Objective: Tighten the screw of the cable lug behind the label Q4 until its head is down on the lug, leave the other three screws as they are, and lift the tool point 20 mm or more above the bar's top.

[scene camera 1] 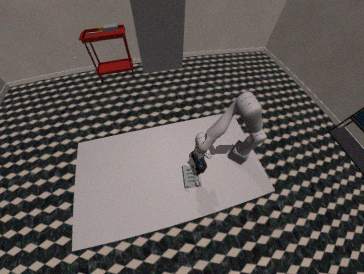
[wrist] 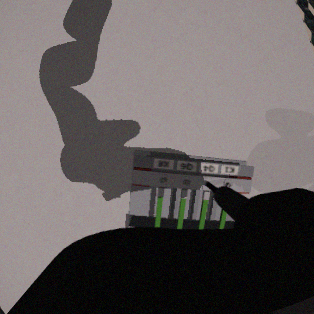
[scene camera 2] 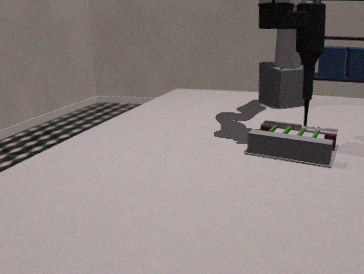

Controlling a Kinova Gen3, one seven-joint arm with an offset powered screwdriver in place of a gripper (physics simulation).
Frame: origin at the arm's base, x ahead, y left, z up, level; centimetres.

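Seen in the pictures: end effector, tool point: (scene camera 1: 196,176) (wrist: 207,183) (scene camera 2: 305,126); arm's base, origin of the base link: (scene camera 1: 243,150) (scene camera 2: 287,65).
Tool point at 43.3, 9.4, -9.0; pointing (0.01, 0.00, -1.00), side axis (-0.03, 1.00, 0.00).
Offsets run from my tool point to a thing's middle, as dx, dy, dz. "*": to the spot under its first point. Level surfaces: height alone.
The grey terminal block {+3.4, -2.0, -2.4} (scene camera 2: 290,145) has a bar {* -0.9, -8.4, -0.7} (wrist: 146,178) with labels, upside down in the wrist view: X8 {* -2.9, -6.1, -0.6} (wrist: 163,163), Q6 {* -2.4, -2.9, -0.6} (wrist: 186,166), Q4 {* -2.0, +0.4, -0.6} (wrist: 209,168) and K1 {* -1.6, +3.6, -0.6} (wrist: 230,170). Green strips run from the lugs. The X8 screw {-0.8, -6.4, -0.7} (wrist: 163,180), Q6 screw {-0.4, -3.2, -0.6} (wrist: 186,181) and K1 screw {+0.4, +3.2, -0.6} (wrist: 227,184) show as small dark heads. My black screwdriver (scene camera 2: 305,125) (wrist: 206,183) points down with its tip at the Q4 position, hiding that screw. In scene camera 2 the tip is at or slightly above the bar's top; contact and screw height cannot be told. The tool has no fingers.
The block stands on a pale table top {dz -4.9} (scene camera 1: 125,175) (scene camera 2: 150,210), in front of the arm's grey base (scene camera 1: 239,152) (scene camera 2: 280,87). The arm's shadow falls beside and partly over the block. A red cart (scene camera 1: 104,36) stands far back; blue bins (scene camera 2: 332,61) are behind the arm.
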